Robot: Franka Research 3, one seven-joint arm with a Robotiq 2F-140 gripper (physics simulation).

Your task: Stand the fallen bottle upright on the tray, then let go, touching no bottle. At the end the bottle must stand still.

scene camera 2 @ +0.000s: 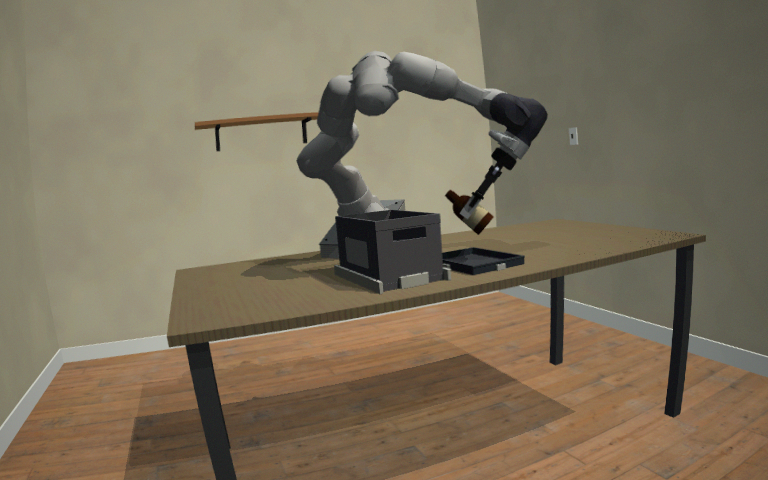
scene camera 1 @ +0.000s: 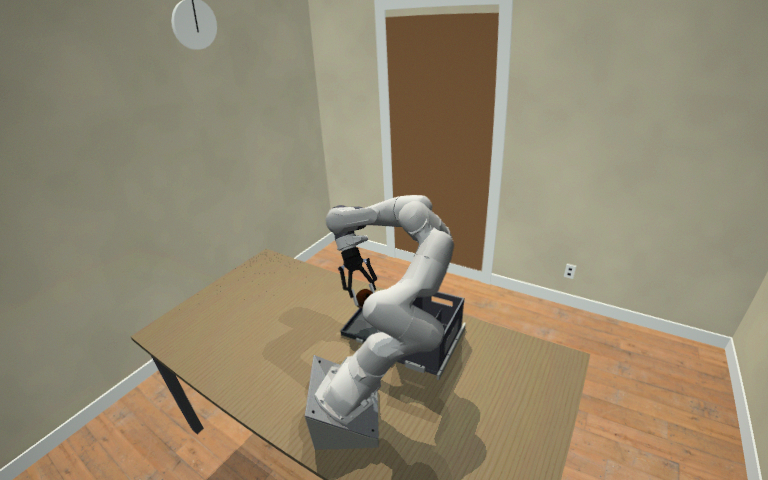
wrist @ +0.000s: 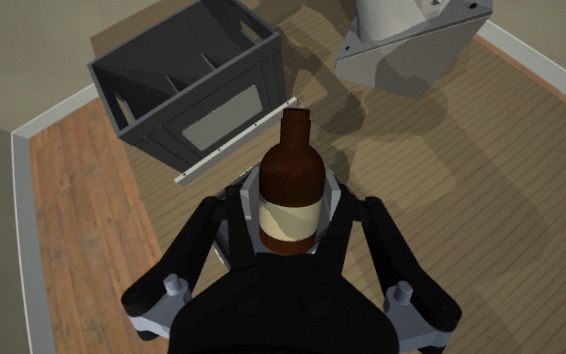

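My gripper (scene camera 1: 364,294) (scene camera 2: 470,210) (wrist: 291,177) is shut on the brown bottle (scene camera 1: 361,298) (scene camera 2: 480,216) (wrist: 291,220), with one finger on each side of its body at the label. The bottle is strongly tilted in scene camera 2: its neck points up and left toward the crate, and its base points down and right. It hangs in the air above the dark tray (scene camera 1: 353,324) (scene camera 2: 475,268), apart from it. In the wrist view the bottle and gripper hide most of the tray.
A tall dark crate (scene camera 1: 455,319) (scene camera 2: 408,254) (wrist: 270,80) with inner dividers stands beside the tray, with light strips along its foot. The arm's grey base (scene camera 1: 342,433) (scene camera 2: 329,249) (wrist: 390,75) stands on the table (scene camera 1: 226,316) (scene camera 2: 226,294) (wrist: 500,200).
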